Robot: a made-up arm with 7 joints.
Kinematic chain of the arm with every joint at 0, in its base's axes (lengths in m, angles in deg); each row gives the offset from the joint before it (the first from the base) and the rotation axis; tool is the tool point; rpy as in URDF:
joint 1: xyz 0 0 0.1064 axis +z
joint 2: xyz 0 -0.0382 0.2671 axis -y
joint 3: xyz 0 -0.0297 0.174 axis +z
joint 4: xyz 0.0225 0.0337 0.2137 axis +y
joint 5: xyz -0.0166 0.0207 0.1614 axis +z
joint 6: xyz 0 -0.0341 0.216 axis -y
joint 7: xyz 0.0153 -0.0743 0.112 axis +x
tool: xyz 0 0 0 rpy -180 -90 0
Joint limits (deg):
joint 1: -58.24..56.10
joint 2: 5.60..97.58
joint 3: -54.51..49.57
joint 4: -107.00..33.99
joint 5: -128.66..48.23
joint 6: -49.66..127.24
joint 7: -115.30..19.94
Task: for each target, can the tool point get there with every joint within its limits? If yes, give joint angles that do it. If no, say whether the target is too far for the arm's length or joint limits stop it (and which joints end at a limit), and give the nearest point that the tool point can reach.
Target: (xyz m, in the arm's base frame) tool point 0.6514 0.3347 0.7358
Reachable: no: joint limits stop it (at a limit: joint 1, joint 2, joint 3, joint 5) | nearest point 0.2661 0.3058 0.7277 | short by 0.386 m
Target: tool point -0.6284 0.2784 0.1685
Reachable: yes | joints -21.04 72.93 -21.36 -69.84 4.09 -22.18 -57.02
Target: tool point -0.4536 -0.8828 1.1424
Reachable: no: too far | nearest point -0.3258 -0.6341 0.9258 | short by 0.354 m
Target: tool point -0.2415 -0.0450 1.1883
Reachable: yes | joints -27.68 13.16 6.27 0.22 30.85 58.16 -7.13
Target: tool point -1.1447 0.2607 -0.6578
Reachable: no: too far | nearest point -0.6933 0.1579 -0.0627 | short by 0.754 m
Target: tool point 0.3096 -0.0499 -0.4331
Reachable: no: joint limits stop it (at a limit: joint 1, joint 2, joint 5) | nearest point 0.0907 -0.1912 -0.0740 | short by 0.444 m
